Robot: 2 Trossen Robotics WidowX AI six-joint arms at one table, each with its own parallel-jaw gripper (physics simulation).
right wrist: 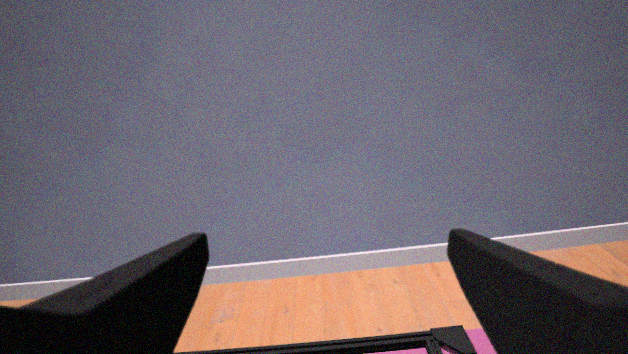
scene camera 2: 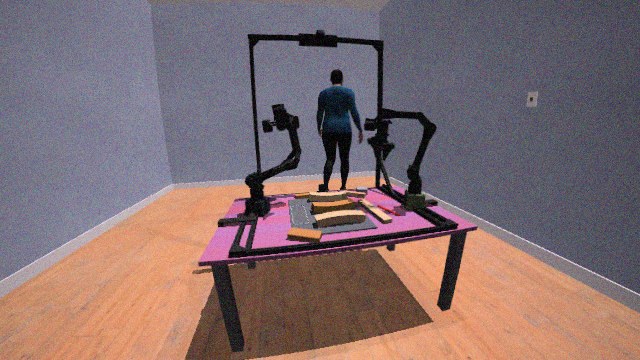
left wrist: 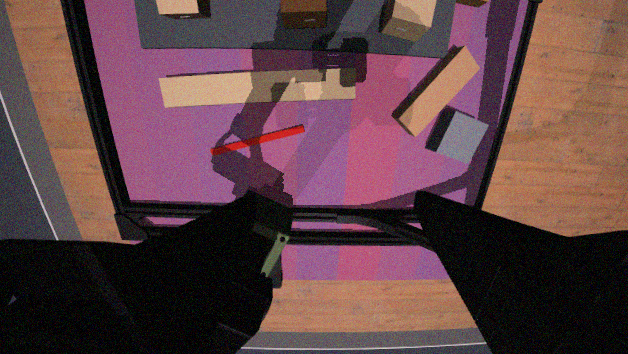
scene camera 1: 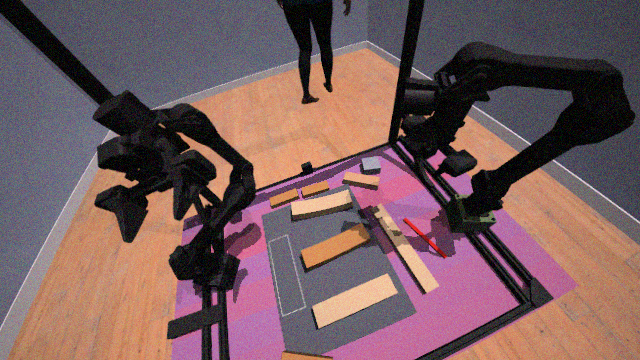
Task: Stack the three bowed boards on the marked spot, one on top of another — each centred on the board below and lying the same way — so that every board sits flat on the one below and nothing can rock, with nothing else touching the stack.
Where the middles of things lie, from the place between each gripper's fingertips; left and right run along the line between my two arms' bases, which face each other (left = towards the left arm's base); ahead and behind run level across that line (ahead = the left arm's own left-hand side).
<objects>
I see my left gripper 260 mm above the long pale plank point(scene camera 1: 421, 274), 110 mm short of it and 60 mm to the left of it. From my left hand the other things lie so: grey block point(left wrist: 456, 135) 260 mm below, 240 mm behind, 50 mm to the right.
Right now my right hand is 47 cm to the right of the long pale plank, 46 cm above it and 3 cm past it. From my right hand the other things lie so: grey block (48 cm to the left, 45 cm below, 39 cm behind).
</objects>
